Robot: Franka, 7 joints.
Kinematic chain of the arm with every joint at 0, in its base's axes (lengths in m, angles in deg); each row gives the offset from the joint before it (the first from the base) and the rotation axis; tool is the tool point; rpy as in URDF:
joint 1: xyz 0 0 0.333 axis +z
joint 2: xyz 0 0 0 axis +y
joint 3: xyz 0 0 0.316 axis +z
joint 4: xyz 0.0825 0 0 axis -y
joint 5: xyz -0.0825 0 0.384 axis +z
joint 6: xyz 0 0 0 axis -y
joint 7: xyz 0.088 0 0 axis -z
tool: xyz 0 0 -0.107 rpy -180 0 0
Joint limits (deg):
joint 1: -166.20..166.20
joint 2: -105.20..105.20
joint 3: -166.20..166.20
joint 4: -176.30..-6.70
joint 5: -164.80..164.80
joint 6: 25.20..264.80
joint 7: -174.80..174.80
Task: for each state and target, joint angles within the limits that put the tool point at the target. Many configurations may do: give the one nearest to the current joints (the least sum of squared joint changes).
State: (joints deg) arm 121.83 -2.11 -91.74 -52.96 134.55 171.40 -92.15
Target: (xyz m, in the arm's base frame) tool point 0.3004 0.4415 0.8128
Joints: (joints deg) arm 136.77 7.33 -80.26 -68.94 140.33 190.69 -92.15
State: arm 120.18 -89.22 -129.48 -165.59 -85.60 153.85 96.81
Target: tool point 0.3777 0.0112 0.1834
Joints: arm 81.03 -77.39 -117.62 -153.26 -85.70 164.61 96.81
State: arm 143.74 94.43 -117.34 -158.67 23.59 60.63 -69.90
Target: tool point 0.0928 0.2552 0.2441
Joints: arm 163.85 86.05 -89.40 -146.91 37.66 52.39 -69.90
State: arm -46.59 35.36 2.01 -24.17 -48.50 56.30 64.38
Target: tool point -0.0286 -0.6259 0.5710
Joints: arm -77.14 40.71 -12.33 -42.13 -46.52 39.90 64.38
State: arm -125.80 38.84 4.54 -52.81 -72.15 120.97 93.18
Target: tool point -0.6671 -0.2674 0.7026
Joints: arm -147.20 28.55 -9.85 -54.62 -72.05 114.11 93.18
